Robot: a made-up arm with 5 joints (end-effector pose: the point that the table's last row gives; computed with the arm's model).
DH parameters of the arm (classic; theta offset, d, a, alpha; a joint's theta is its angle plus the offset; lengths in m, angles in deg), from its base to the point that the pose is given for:
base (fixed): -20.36 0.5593 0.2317 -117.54
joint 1: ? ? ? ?
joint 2: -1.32 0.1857 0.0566 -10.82
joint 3: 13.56 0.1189 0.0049 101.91
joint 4: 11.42 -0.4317 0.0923 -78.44
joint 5: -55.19 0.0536 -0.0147 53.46
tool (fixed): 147.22 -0.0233 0 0
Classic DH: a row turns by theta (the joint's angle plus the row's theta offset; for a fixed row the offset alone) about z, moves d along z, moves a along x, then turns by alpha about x.
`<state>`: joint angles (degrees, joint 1 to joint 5).
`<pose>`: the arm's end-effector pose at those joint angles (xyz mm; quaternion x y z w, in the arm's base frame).
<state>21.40 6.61 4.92 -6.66 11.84</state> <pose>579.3 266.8 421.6 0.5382 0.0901 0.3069 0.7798</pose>
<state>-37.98 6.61 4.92 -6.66 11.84</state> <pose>432.2 393.2 550.6 0.2014 -0.0727 0.6530 0.7264</pose>
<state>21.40 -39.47 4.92 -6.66 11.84</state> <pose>454.6 29.0 162.8 0.2162 0.3076 0.3131 0.8721</pose>
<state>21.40 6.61 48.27 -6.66 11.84</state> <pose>696.4 199.6 715.0 0.7838 -0.0855 0.2052 0.5799</pose>
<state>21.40 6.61 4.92 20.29 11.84</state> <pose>623.8 258.9 439.3 0.4195 -0.0757 0.4211 0.8006</pose>
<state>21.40 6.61 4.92 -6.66 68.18</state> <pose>582.1 257.9 442.1 0.7578 -0.2575 0.2996 0.5193</pose>
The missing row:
joint 1: 80.26 -0.0993 -0.097 72.03
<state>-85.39 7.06 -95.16 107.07 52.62</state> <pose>646.1 162.8 762.9 0.7646 -0.3579 -0.4847 0.2287</pose>
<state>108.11 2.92 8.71 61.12 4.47</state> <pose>469.2 95.4 90.8 0.4925 0.0799 -0.0325 0.8660</pose>
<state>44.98 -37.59 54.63 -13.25 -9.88</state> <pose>597.8 166.3 346.7 0.5957 0.3449 0.0535 0.7234</pose>
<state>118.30 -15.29 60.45 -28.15 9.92</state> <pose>498.6 -26.7 103.3 0.7920 0.1166 -0.5762 0.1645</pose>
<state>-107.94 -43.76 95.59 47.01 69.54</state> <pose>-179.3 378.9 619.9 -0.1417 0.2344 -0.8971 0.3467</pose>
